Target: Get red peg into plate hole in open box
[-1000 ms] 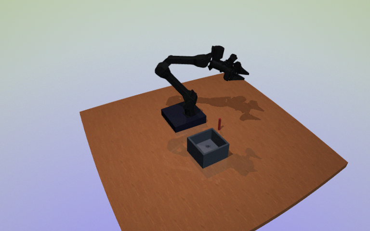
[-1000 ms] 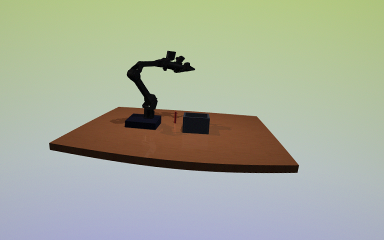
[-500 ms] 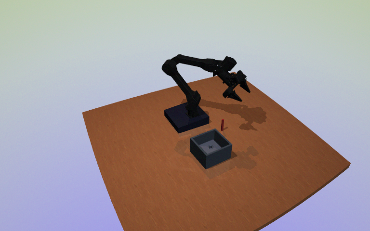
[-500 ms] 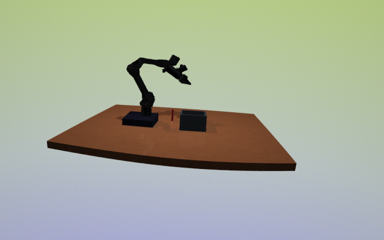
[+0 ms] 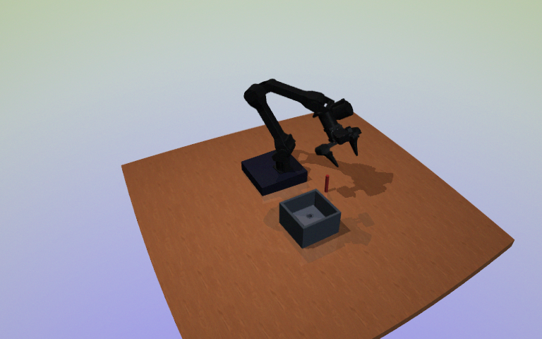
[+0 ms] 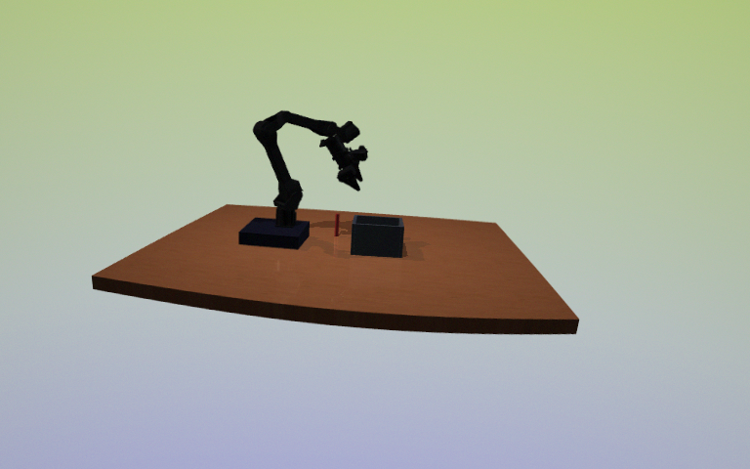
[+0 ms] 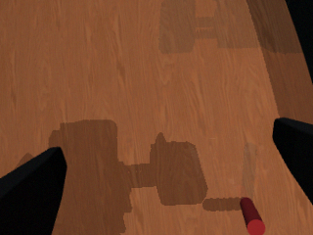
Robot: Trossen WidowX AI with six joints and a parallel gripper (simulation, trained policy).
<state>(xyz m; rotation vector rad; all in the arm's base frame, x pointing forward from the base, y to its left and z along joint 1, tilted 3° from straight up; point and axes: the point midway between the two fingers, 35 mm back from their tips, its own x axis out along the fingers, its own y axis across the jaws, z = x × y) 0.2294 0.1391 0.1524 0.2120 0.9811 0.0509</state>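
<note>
My gripper tip is now 140 mm above the red peg, 70 mm past it and 30 mm to the left of it. Round my gripper tip: dark grey box: 210 mm to the right, 150 mm below, 70 mm ahead.
</note>
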